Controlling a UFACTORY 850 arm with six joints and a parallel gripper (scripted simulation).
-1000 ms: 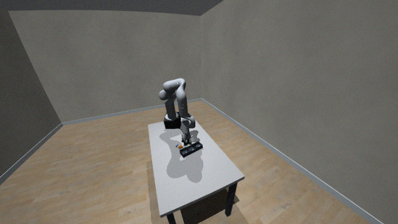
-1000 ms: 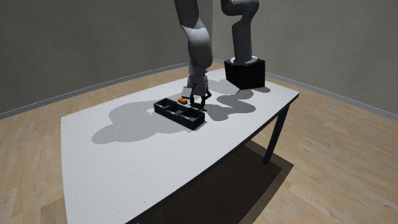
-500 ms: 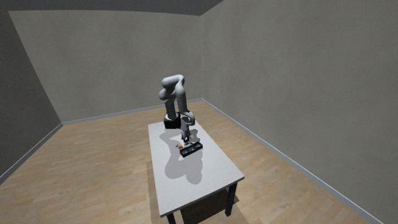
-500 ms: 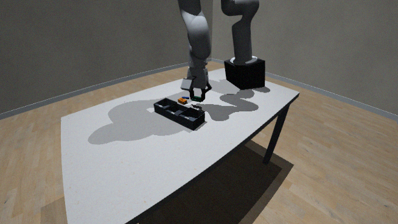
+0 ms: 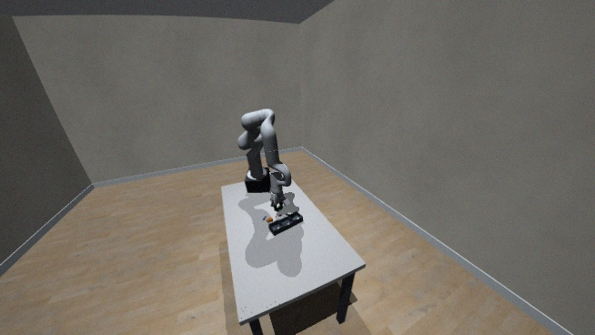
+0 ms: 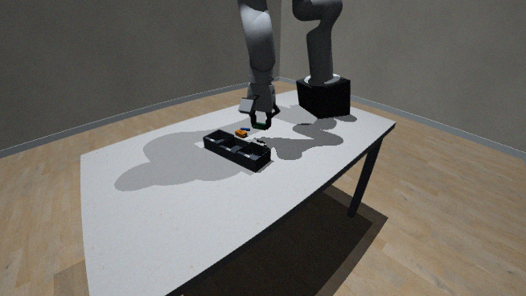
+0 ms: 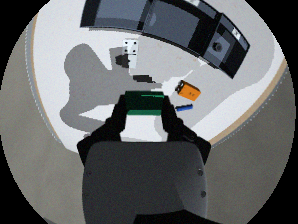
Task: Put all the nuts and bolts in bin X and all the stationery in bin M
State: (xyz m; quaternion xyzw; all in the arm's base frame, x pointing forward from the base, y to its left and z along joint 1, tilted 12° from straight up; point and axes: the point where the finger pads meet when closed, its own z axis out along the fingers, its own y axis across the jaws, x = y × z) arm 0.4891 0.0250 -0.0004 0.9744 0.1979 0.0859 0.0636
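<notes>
Now: hand 50 mm short of the white piece, 50 mm to the right of it and 70 mm above it. Also, from my hand: blue piece 20 mm behind, 120 mm to the right, 70 mm below; orange block 30 mm ahead, 80 mm to the right, 70 mm below; green block 20 mm below.
</notes>
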